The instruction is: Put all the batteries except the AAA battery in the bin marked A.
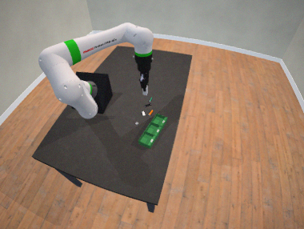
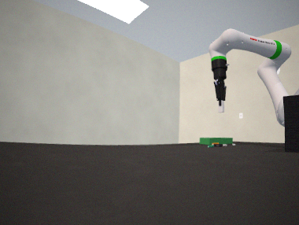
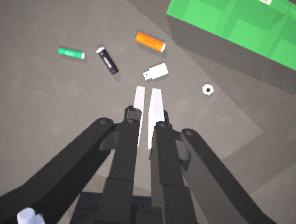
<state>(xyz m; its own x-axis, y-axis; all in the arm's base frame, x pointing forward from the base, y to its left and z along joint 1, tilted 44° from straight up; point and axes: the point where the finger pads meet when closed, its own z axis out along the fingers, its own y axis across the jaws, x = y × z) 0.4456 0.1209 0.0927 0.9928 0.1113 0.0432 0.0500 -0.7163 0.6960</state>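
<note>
The green bin lies 100 mm ahead of my hand, 140 mm to the right of it and 200 mm below it. The rest, counted from my hand: white battery: 20 mm behind, 20 mm to the right, 220 mm below; then orange battery: 30 mm ahead, 210 mm below; then black battery: 10 mm behind, 70 mm to the left, 210 mm below.
</note>
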